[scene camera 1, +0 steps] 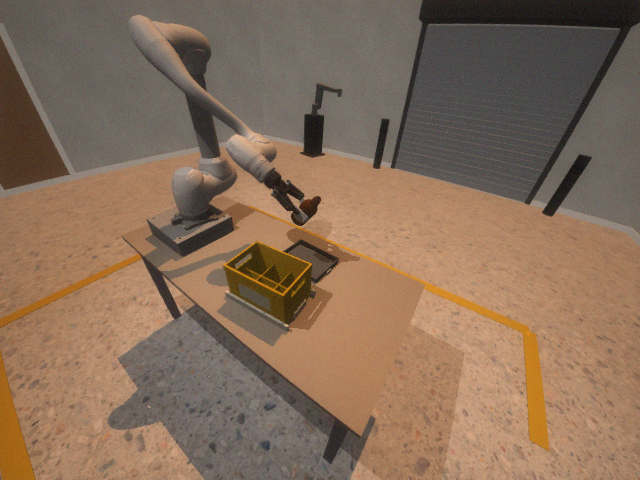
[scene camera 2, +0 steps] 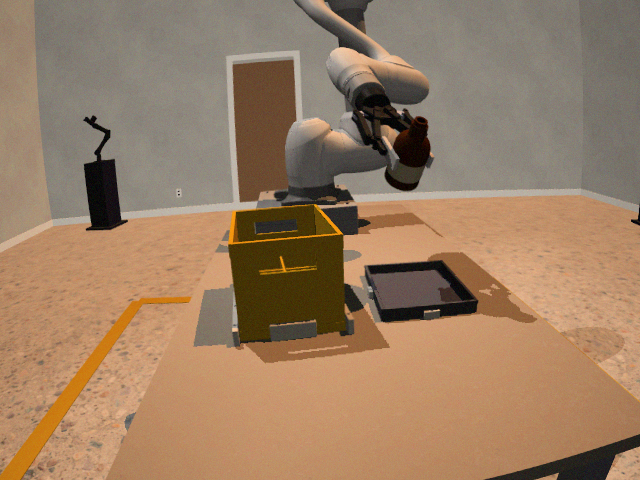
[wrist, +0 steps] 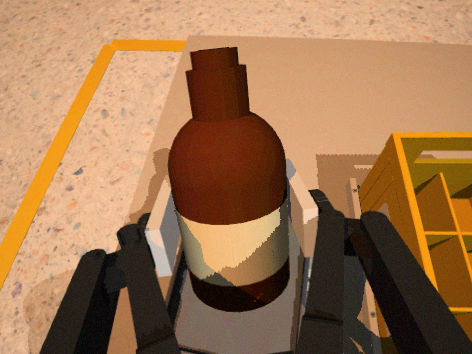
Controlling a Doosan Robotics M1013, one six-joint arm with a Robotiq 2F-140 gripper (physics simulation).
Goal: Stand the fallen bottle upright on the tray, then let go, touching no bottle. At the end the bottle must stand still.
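Frame: origin at the arm's base, x left, y back, z up, level; centimetres.
Seen in the pictures: gripper, fingertip midpoint: (scene camera 1: pixel 309 214) (scene camera 2: pixel 413 163); arm's base, origin of the base link: (scene camera 1: pixel 196 217) (scene camera 2: pixel 312 198).
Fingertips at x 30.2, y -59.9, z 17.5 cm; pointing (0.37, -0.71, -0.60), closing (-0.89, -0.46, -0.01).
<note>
Pixels of each thing's top centre, then the offset from my fingertips to it. "spot": a spot on its surface instead. Level surfaces: height alone.
- black tray, surface spot: (scene camera 2: pixel 403 313) (scene camera 1: pixel 321 276) spot: dx -2.5, dy -12.4, dz -25.9 cm
- tray's grey floor, its level: dz -26.7 cm
- yellow divided crate, middle of its top: (scene camera 2: pixel 279 220) (scene camera 1: pixel 268 264) dx -25.8, dy -6.3, dz -9.7 cm
- table, its level: dz -27.2 cm
A brown bottle (scene camera 1: pixel 308 206) (scene camera 2: pixel 412 147) (wrist: pixel 227 170) with a pale label is held high above the table, tilted, its neck up and leaning to the right in both scene views. My gripper (scene camera 1: pixel 301 210) (scene camera 2: pixel 409 156) (wrist: pixel 230 185) is shut on the bottle's body, one pad on each side near the label. The black tray (scene camera 1: pixel 324 273) (scene camera 2: pixel 403 313) lies on the table below the bottle, with no bottle standing in it. In the wrist view the tray's grey floor (wrist: pixel 235 332) shows behind the bottle's base, and the bottle hides part of it.
A yellow divided crate (scene camera 1: pixel 254 286) (scene camera 2: pixel 286 289) (wrist: pixel 400 185) stands on the table (scene camera 1: pixel 356 356) (scene camera 2: pixel 361 413) beside the tray, with pale locating strips around its foot. The arm's base block (scene camera 1: pixel 188 232) (scene camera 2: pixel 341 219) is at the table's far end.
</note>
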